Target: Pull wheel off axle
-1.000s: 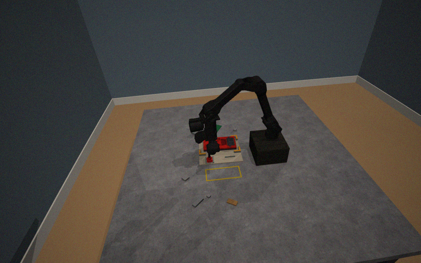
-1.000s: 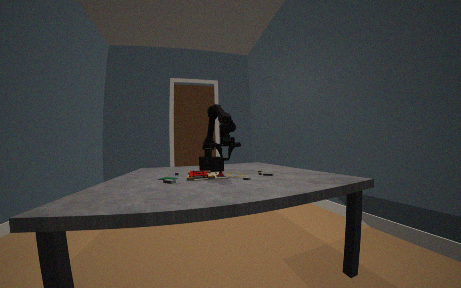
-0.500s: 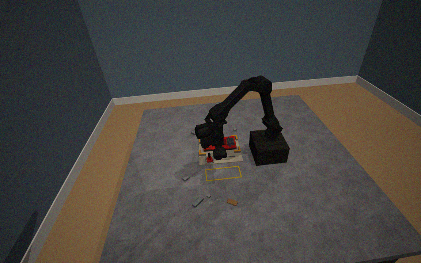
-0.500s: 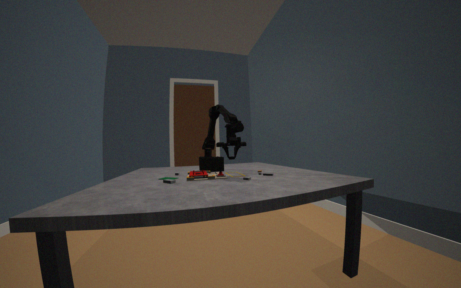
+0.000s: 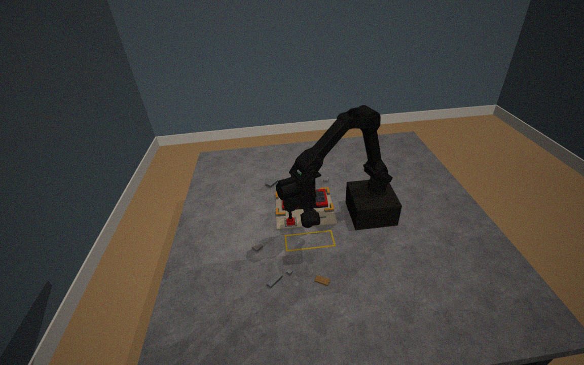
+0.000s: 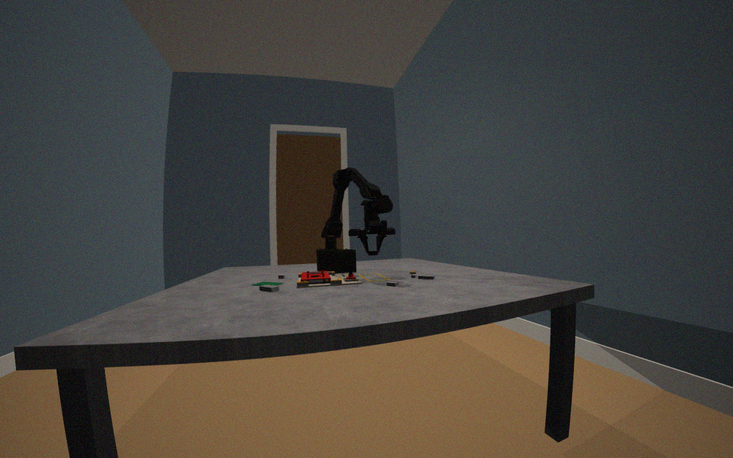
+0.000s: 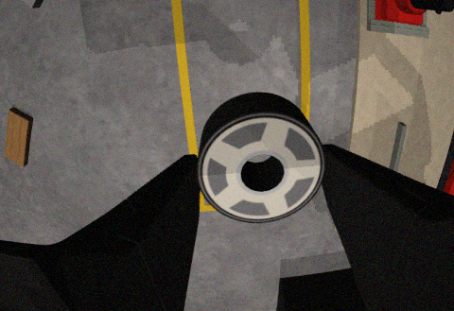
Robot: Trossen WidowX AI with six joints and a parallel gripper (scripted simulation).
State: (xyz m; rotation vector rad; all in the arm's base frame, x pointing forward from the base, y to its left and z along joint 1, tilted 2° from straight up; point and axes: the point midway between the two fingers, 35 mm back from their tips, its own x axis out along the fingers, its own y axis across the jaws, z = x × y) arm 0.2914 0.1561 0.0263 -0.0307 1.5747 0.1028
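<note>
Right now my gripper tip is 70 mm short of the black axle, 100 mm to the left of it and 70 mm above it. From my gripper tip the other things lie so: wheel: right at my gripper tip; green tile: 30 mm ahead, 420 mm to the right, 100 mm below; brown tile: 40 mm behind, 190 mm to the left, 100 mm below.
</note>
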